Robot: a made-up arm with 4 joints. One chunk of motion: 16 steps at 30 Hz.
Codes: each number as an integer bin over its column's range. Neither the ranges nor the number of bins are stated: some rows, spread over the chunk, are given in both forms.
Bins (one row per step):
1: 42 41 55 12
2: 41 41 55 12
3: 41 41 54 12
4: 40 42 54 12
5: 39 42 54 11
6: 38 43 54 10
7: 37 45 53 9
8: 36 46 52 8
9: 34 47 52 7
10: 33 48 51 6
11: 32 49 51 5
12: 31 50 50 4
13: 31 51 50 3
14: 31 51 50 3
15: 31 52 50 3
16: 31 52 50 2
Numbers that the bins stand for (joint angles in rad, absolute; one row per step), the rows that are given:
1: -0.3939 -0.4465 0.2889 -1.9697
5: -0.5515 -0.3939 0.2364 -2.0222
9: -0.8141 -0.1313 0.1313 -2.2323
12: -0.9717 0.0263 0.0263 -2.3899
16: -0.9717 0.1313 0.0263 -2.4949
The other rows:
2: -0.4465 -0.4465 0.2889 -1.9697
3: -0.4465 -0.4465 0.2364 -1.9697
4: -0.4990 -0.3939 0.2364 -1.9697
6: -0.6040 -0.3414 0.2364 -2.0747
7: -0.6566 -0.2364 0.1838 -2.1273
8: -0.7091 -0.1838 0.1313 -2.1798
10: -0.8667 -0.0788 0.0788 -2.2848
11: -0.9192 -0.0263 0.0788 -2.3374
13: -0.9717 0.0788 0.0263 -2.4424
14: -0.9717 0.0788 0.0263 -2.4424
15: -0.9717 0.1313 0.0263 -2.4424

